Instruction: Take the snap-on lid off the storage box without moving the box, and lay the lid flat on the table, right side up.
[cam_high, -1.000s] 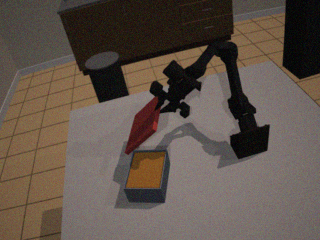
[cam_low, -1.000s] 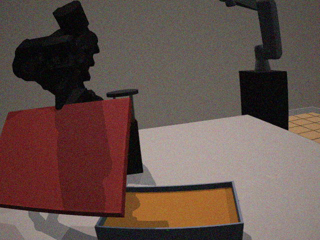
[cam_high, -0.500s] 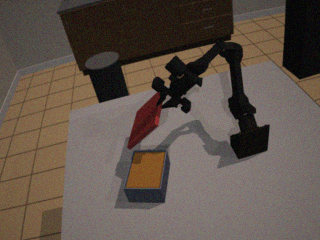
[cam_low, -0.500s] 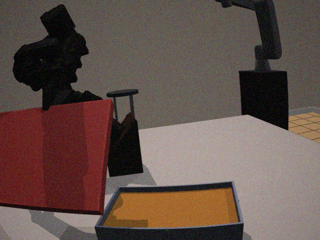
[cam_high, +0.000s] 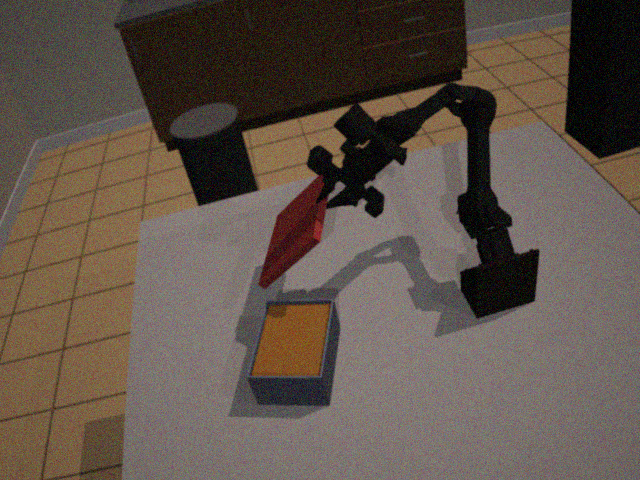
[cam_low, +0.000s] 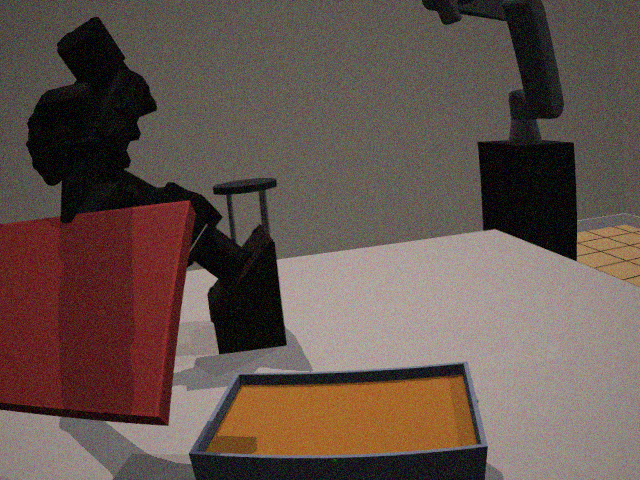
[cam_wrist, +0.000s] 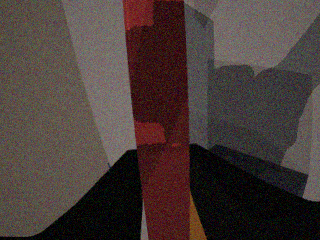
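Right now my gripper tip is 60 mm short of the lid, 50 mm above it and 20 mm to the left of it. Round my gripper tip: storage box (200 mm to the left, 190 mm below, 140 mm ahead).
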